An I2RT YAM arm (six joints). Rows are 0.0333 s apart.
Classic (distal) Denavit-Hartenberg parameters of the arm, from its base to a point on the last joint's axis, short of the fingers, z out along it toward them. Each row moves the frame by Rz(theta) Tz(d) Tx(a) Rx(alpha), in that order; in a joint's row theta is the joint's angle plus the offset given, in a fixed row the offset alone. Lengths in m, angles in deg.
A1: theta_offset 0; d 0.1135; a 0.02; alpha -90
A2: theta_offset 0; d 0; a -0.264; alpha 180
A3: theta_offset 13.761; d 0; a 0.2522; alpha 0
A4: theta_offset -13.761; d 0; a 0.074; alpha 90
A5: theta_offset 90; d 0; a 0; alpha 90
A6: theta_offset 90; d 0.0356; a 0; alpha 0
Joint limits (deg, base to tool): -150..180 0..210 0..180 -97..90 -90..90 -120..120
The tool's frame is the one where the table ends.
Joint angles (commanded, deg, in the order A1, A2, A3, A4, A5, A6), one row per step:
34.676, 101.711, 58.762, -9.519, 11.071, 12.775
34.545, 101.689, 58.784, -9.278, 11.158, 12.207
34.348, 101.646, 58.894, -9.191, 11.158, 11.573
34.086, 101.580, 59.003, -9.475, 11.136, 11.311
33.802, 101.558, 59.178, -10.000, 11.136, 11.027
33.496, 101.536, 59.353, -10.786, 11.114, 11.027
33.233, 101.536, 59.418, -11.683, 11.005, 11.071
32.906, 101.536, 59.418, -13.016, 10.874, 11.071
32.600, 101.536, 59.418, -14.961, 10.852, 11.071
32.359, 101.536, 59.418, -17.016, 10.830, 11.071
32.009, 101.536, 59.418, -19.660, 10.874, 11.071
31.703, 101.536, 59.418, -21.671, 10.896, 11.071
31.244, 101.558, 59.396, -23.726, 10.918, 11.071
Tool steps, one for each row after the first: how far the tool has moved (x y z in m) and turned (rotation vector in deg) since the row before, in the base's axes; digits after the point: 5 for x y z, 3 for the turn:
0.00083, -0.00049, 0.00053, -0.237, -0.377, 0.257
0.00109, -0.00076, 0.00091, -0.249, -0.313, 0.294
0.00082, -0.00142, 0.00061, -0.206, 0.053, -0.046
0.00082, -0.00160, 0.00040, -0.355, 0.222, -0.064
0.00055, -0.00193, 0.00010, -0.312, 0.500, -0.293
-0.00010, -0.00196, -0.00070, -0.358, 0.750, -0.233
-0.00068, -0.00279, -0.00149, -0.638, 1.175, -0.251
-0.00159, -0.00327, -0.00206, -1.037, 1.646, -0.294
-0.00203, -0.00303, -0.00207, -1.088, 1.744, -0.229
-0.00259, -0.00418, -0.00247, -1.441, 2.217, -0.372
-0.00194, -0.00339, -0.00175, -1.078, 1.698, -0.316
-0.00169, -0.00425, -0.00189, -1.113, 1.780, -0.468

